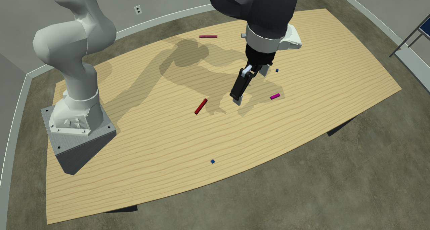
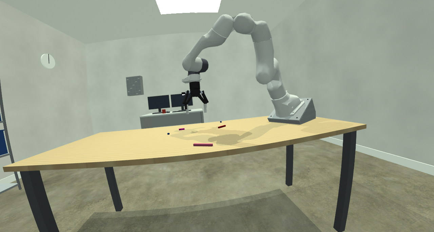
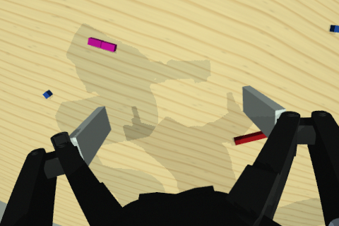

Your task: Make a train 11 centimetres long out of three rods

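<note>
Right now the red rod is 17 cm behind my hand, 5 cm to the left of it and 12 cm below it. The rest, counted from my hand: pink rod (1 cm behind, 42 cm to the left, 12 cm below).
</note>
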